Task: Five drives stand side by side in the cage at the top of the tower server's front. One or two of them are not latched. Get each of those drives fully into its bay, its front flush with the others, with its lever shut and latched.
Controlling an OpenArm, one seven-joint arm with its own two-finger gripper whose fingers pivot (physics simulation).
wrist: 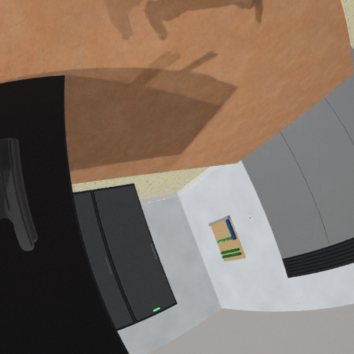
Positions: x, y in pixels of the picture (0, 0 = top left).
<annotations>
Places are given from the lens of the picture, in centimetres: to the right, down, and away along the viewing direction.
black tower server [56, 295]: -10, 10, 11
</annotations>
